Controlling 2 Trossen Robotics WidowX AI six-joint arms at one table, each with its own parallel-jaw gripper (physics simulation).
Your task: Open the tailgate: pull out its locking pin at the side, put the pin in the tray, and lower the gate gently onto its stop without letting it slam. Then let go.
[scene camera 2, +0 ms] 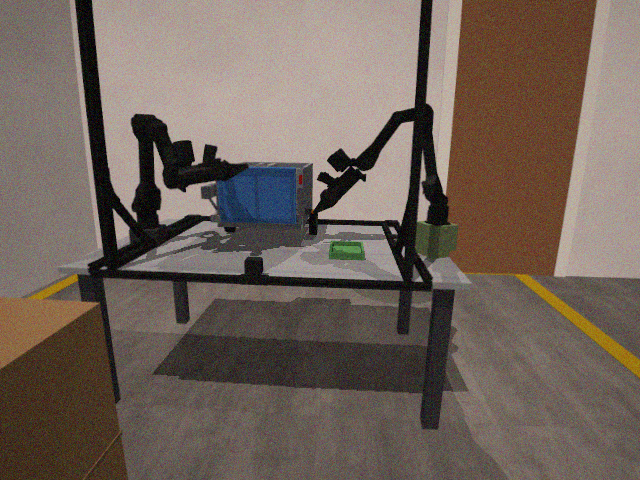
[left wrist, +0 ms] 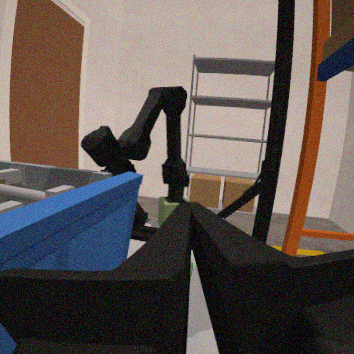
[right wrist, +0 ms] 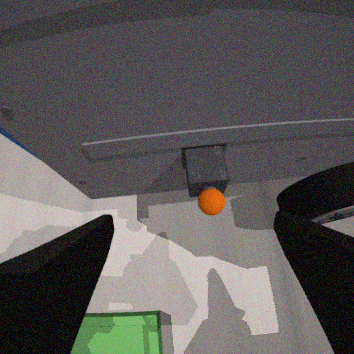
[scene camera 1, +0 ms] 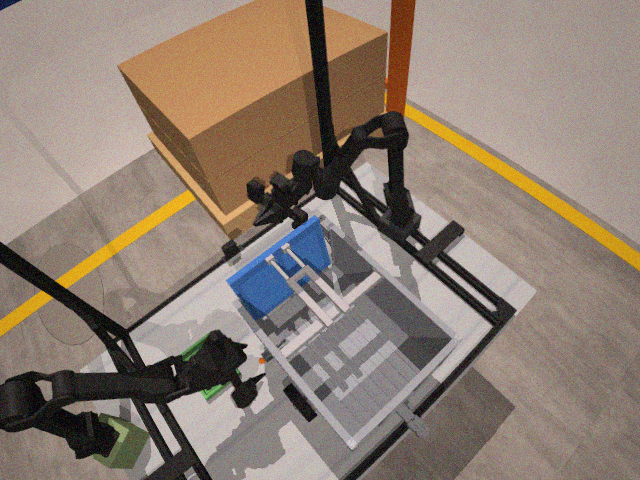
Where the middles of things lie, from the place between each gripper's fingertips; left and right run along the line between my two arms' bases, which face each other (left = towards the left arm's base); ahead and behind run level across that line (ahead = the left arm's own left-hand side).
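Scene:
My left hand is 150 mm above the grey truck bed [left wrist: 40, 177] and 330 mm short of it.
As for my right hand, the grey truck bed is 19 cm to the left of it and 12 cm ahead of it, and 2 cm above it. Going by its middle, the bed is nearer to my right hand than to my left hand.

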